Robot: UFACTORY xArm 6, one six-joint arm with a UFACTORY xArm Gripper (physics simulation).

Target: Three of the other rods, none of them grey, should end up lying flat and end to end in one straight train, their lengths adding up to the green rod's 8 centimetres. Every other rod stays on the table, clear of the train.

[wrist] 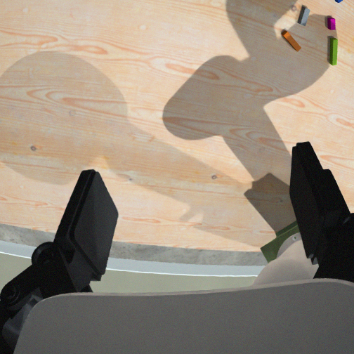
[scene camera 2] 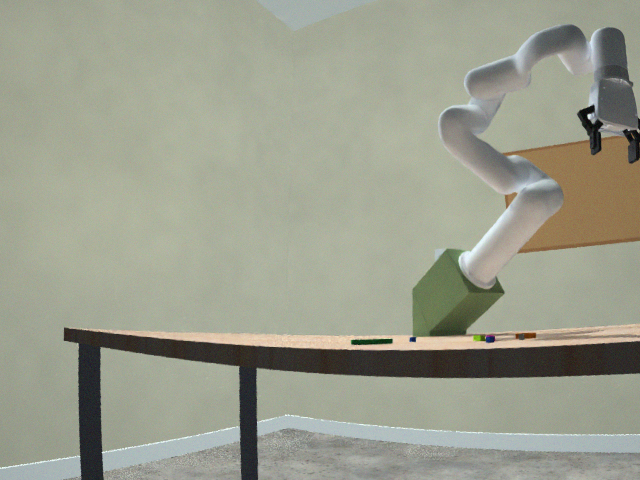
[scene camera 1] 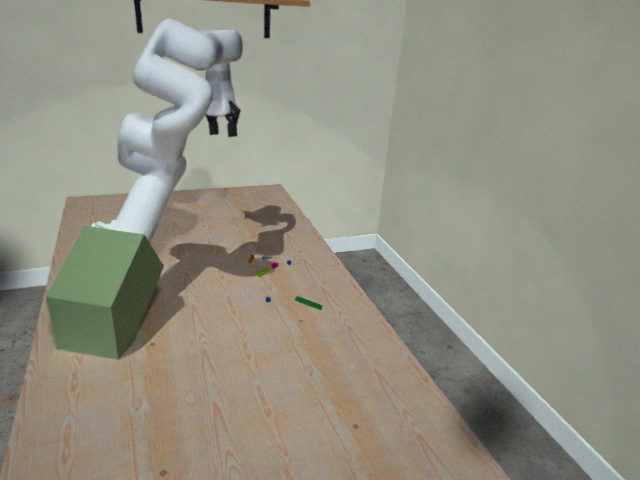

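Pixels of known places: gripper, fingertip midpoint: (scene camera 2: 615, 157) (scene camera 1: 223, 135); arm's base at its link origin: (scene camera 2: 476, 270) (scene camera 1: 125, 246).
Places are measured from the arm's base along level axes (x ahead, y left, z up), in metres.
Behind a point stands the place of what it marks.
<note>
The long dark green rod (scene camera 1: 308, 302) @[z -0.168, x 0.459, y 0.022 m] (scene camera 2: 371, 341) @[z -0.171, x 0.464, y 0.029 m] lies flat, nearest the right edge in scene camera 1. A small blue rod (scene camera 1: 268, 299) @[z -0.169, x 0.350, y 0.035 m] (scene camera 2: 412, 339) @[z -0.172, x 0.353, y 0.042 m] lies left of it; another blue rod (scene camera 1: 288, 262) @[z -0.169, x 0.404, y 0.246 m] lies farther back. A lime rod (scene camera 1: 263, 271) @[z -0.167, x 0.329, y 0.182 m] (scene camera 2: 479, 337) @[z -0.170, x 0.346, y 0.196 m] (wrist: 333, 51) lies near a short magenta rod (scene camera 1: 275, 265) @[z -0.169, x 0.364, y 0.225 m] (wrist: 331, 23), with a small gap in the wrist view. An orange rod (scene camera 1: 251, 258) @[z -0.168, x 0.288, y 0.263 m] (scene camera 2: 525, 335) @[z -0.171, x 0.292, y 0.269 m] (wrist: 291, 41) and a grey rod (scene camera 1: 266, 257) @[z -0.169, x 0.334, y 0.274 m] (wrist: 304, 16) lie behind them, apart. My gripper (scene camera 1: 222, 134) @[z 0.164, x 0.187, y 0.459 m] (scene camera 2: 614, 157) @[z 0.164, x 0.187, y 0.459 m] (wrist: 196, 180) is open and empty, high above the table.
The green block (scene camera 1: 82, 325) @[z -0.096, x -0.046, y -0.194 m] (scene camera 2: 444, 297) @[z -0.070, x 0.060, y -0.072 m] under the arm's base stands on the wooden table (scene camera 1: 206, 413) @[z -0.177, x 0.243, y -0.369 m] at the left in scene camera 1. The arm's shadow falls across the table near the rods. An orange-brown board (scene camera 2: 578, 201) is on the wall behind the arm.
</note>
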